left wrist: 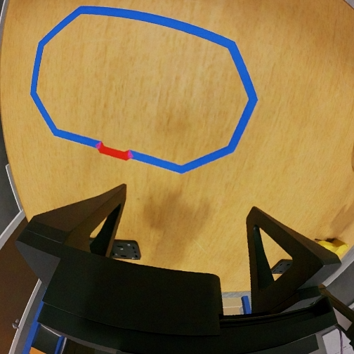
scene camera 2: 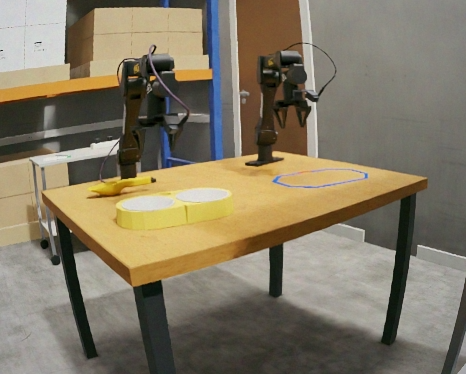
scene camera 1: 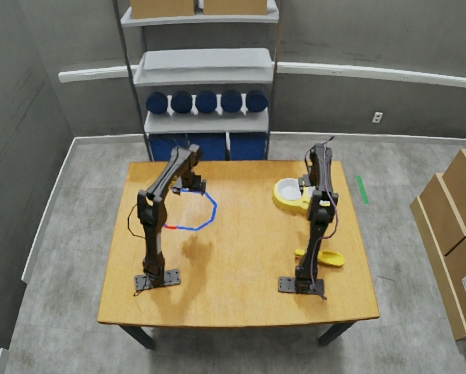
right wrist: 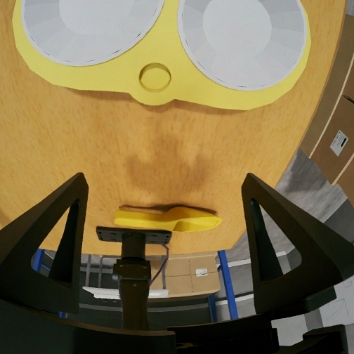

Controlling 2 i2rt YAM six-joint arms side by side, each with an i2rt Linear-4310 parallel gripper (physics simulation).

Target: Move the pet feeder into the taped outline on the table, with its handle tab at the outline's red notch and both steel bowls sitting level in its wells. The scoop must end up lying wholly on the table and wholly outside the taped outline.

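Frame: origin at the left arm's base, x down, y back, z left, level; millimetres.
Seen in the pictures: left gripper, fingertip midpoint: (scene camera 2: 292, 128) (scene camera 1: 191, 195); right gripper, fingertip midpoint: (scene camera 2: 156, 153) (scene camera 1: 311, 193); left arm's base, link origin: (scene camera 2: 265, 162) (scene camera 1: 157, 280); right arm's base, link origin: (scene camera 1: 301, 286).
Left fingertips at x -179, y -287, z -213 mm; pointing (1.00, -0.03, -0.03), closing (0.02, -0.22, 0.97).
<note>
Offsets run from my left fingertips to a thing's top centre. "spot": to the spot under its first point. Level surfaces: height alone.
The yellow pet feeder @(dy +7, dx +133, dz -552 mm) (scene camera 1: 285, 202) (scene camera 2: 150, 218) (right wrist: 155, 52) lies flat, away from the outline; two steel bowls (right wrist: 95, 25) (right wrist: 237, 25) sit in its wells. Its handle tab (right wrist: 155, 98) faces the scoop side. The yellow scoop @(dy +345, dx +132, dz -500 mm) (scene camera 1: 332, 258) (scene camera 2: 112, 187) (left wrist: 334, 245) (right wrist: 187, 220) lies on the table near the right arm's base. The blue taped outline @(spot: dy -45, dx +179, dz -113 mm) (scene camera 1: 216, 206) (scene camera 2: 310, 187) (left wrist: 244, 124) has a red notch @(spot: dy +29, dx +179, dz +124 mm) (scene camera 1: 170, 227) (left wrist: 114, 151) on the arm-base side. My left gripper (scene camera 2: 292, 126) (left wrist: 190, 202) is open above the table near the notch side. My right gripper (right wrist: 165, 179) is open above the table, between feeder and scoop.
The wooden table @(dx +179 mm) (scene camera 1: 250, 280) (scene camera 2: 280, 210) carries both arm bases (scene camera 1: 172, 278) (scene camera 1: 286, 285). The feeder stands near the table's far right part in scene camera 1. A shelf rack (scene camera 1: 205, 77) stands behind the table, and cardboard boxes (scene camera 1: 442, 215) stand at the right.
</note>
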